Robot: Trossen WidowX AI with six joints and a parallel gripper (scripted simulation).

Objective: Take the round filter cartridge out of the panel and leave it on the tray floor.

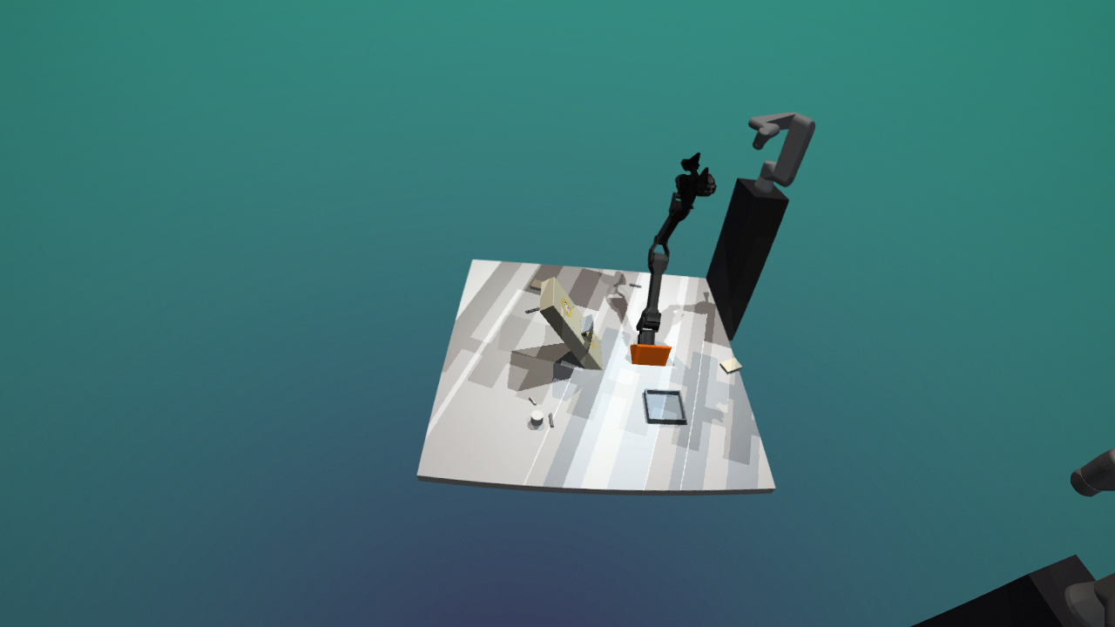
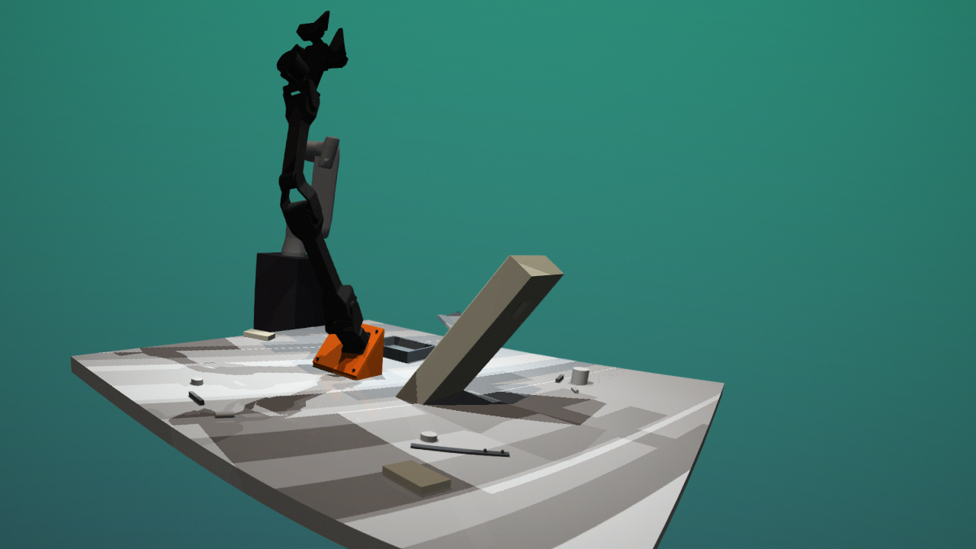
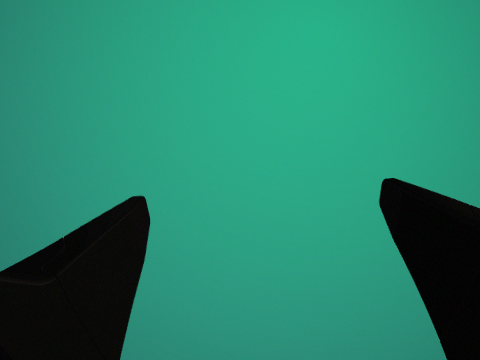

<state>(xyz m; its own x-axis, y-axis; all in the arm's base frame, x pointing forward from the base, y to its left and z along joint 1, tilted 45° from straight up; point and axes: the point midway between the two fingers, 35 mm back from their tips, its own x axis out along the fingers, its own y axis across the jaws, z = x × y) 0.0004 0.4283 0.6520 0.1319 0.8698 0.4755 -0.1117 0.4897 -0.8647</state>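
My gripper tip is 470 mm short of the grey round filter cartridge, 100 mm to the right of it and 620 mm above it. Also, from my gripper tip: dark tray (80 mm ahead, 430 mm to the left, 860 mm below); beige service panel (420 mm ahead, 100 mm to the left, 700 mm below).
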